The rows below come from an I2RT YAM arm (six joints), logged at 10 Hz.
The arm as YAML. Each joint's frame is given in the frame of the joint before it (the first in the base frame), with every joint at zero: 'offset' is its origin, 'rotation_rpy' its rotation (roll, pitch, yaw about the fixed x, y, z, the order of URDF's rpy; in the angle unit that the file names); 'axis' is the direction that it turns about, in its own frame. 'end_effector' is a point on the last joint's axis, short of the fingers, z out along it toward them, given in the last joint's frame.
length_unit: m
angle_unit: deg
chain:
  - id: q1
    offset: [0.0, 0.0, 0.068]
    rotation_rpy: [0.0, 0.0, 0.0]
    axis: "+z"
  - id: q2
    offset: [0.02, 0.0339, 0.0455]
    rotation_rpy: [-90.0, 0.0, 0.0]
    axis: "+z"
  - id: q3
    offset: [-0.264, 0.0, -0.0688]
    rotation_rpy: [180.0, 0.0, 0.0]
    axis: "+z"
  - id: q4
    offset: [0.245, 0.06, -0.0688]
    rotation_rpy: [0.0, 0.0, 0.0]
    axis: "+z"
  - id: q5
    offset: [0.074, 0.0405, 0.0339]
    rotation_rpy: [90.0, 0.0, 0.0]
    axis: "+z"
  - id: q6
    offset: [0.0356, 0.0, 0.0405]
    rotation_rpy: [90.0, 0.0, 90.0]
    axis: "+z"
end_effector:
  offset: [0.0, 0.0, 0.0]
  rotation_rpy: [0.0, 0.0, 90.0]
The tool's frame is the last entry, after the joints.
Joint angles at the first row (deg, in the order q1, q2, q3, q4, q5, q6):
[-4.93 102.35 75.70 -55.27 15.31 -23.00]
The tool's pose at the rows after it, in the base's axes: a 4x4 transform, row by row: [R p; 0 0 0 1], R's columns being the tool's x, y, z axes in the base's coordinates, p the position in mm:
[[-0.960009 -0.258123 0.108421 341.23], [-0.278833 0.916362 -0.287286 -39.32], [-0.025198 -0.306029 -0.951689 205.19], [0 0 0 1]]
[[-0.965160 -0.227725 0.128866 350.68], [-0.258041 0.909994 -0.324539 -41.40], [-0.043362 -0.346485 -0.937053 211.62], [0 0 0 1]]
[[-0.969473 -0.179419 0.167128 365.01], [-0.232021 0.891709 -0.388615 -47.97], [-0.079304 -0.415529 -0.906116 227.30], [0 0 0 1]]
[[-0.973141 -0.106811 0.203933 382.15], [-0.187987 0.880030 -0.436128 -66.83], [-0.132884 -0.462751 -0.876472 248.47], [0 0 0 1]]
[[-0.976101 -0.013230 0.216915 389.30], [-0.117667 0.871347 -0.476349 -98.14], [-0.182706 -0.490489 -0.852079 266.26], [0 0 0 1]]
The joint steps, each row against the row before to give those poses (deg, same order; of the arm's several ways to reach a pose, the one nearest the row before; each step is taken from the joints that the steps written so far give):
[0.00 1.42 1.11 0.16 0.77 0.98]
[0.00 1.18 2.80 -0.09 2.12 1.05]
[-0.50 1.48 5.10 -0.44 3.58 0.63]
[-2.36 2.43 7.49 -1.11 2.08 -0.02]
[-4.22 1.66 5.78 -0.64 1.02 -0.18]

